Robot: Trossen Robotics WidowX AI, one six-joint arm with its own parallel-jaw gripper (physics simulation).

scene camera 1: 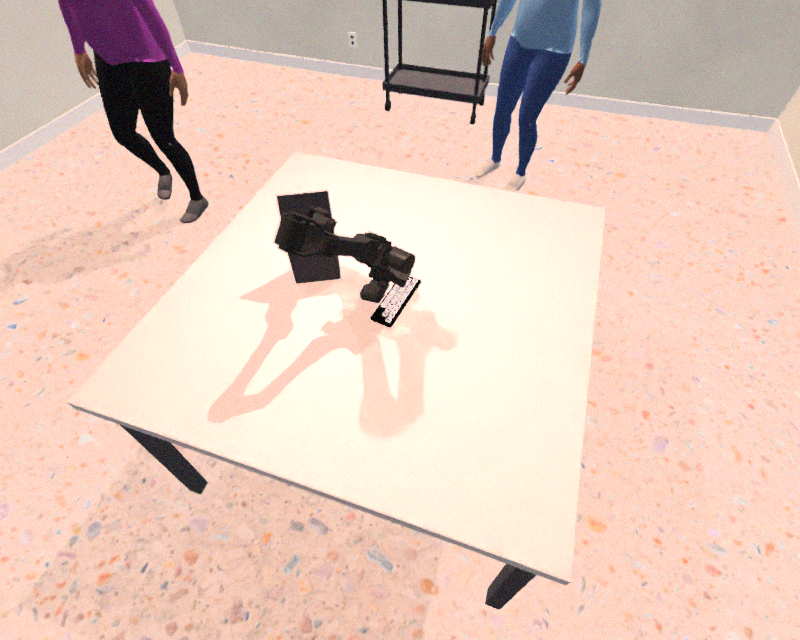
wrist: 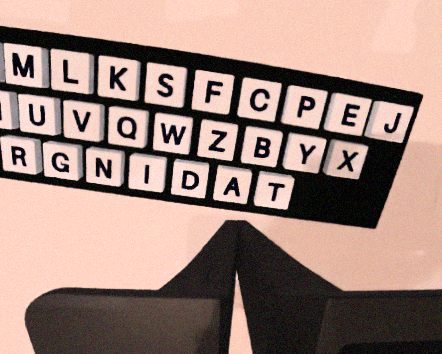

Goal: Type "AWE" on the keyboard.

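Seen in the pictures: gripper, fingertip midpoint: point(scene camera 1: 382, 295) point(wrist: 235, 229); arm's base, link origin: point(scene camera 1: 316, 221).
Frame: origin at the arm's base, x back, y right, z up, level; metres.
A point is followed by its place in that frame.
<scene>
The black keyboard point(scene camera 1: 381, 318) {x -0.230, y 0.152, z -0.207 m} point(wrist: 335, 205) {x -0.212, y 0.134, z -0.207 m} with white lettered keys lies on the table, slanted in both views. In the wrist view, the A key point(wrist: 231, 187) {x -0.228, y 0.082, z -0.202 m} is in the row nearest the fingers, between D and T. The W key point(wrist: 172, 133) {x -0.256, y 0.058, z -0.202 m} is in the middle row, between Q and Z. The E key point(wrist: 350, 115) {x -0.257, y 0.136, z -0.202 m} is in the far row, between P and J. My gripper point(wrist: 235, 229) {x -0.216, y 0.082, z -0.184 m} is shut and empty, its joined tips just off the keyboard's near edge in the wrist view, below the A key. In the scene view the fingertips are hard to make out.
The white table point(scene camera 1: 507, 400) {x -0.622, y 0.342, z -0.218 m} carries the arm's dark base plate point(scene camera 1: 316, 268) {x 0.012, y 0.036, z -0.160 m} at the back left. Shadows of the arm fall across the table. Beyond it are two standing people point(scene camera 1: 136, 86) point(scene camera 1: 527, 100) and a black cart point(scene camera 1: 433, 95) near the wall.
</scene>
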